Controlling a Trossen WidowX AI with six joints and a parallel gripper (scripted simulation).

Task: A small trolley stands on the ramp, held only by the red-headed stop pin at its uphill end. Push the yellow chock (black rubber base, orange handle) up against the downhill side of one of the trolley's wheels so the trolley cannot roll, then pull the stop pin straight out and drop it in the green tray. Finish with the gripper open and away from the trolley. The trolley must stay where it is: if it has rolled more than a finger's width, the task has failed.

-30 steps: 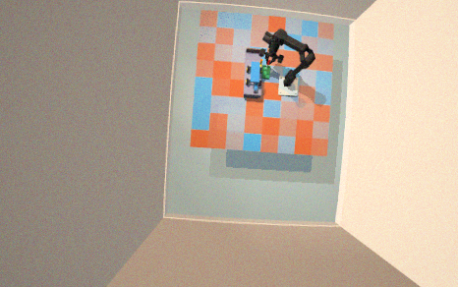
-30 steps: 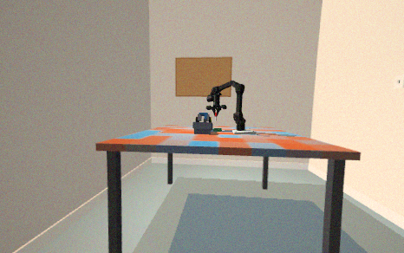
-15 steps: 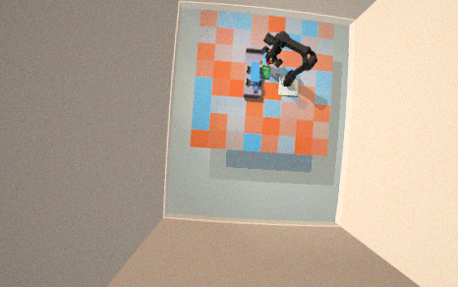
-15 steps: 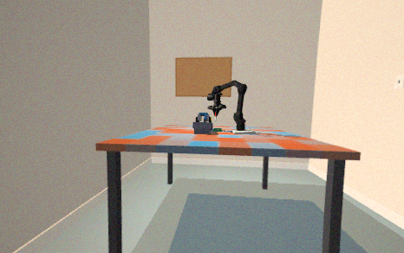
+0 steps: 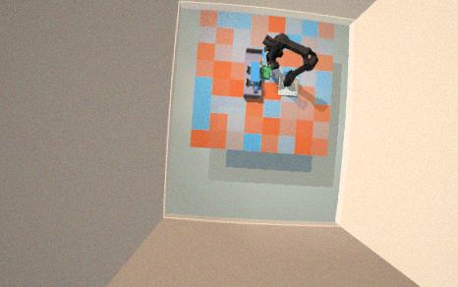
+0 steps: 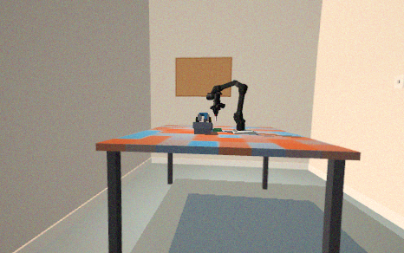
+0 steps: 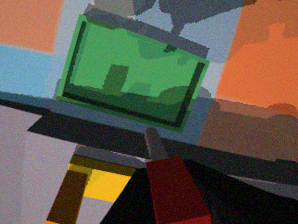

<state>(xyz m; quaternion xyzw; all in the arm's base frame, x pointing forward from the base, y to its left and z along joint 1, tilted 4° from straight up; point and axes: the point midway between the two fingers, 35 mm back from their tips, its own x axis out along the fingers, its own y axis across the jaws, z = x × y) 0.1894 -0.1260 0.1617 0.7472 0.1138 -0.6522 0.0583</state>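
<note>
Now: the red-headed stop pin right at my gripper tip. The rest, counted from my gripper tip: blue trolley 120 mm ahead, 70 mm to the left, 20 mm below; then green tray 140 mm below, 20 mm behind; then yellow chock 50 mm below, 50 mm ahead, 20 mm to the right.
</note>
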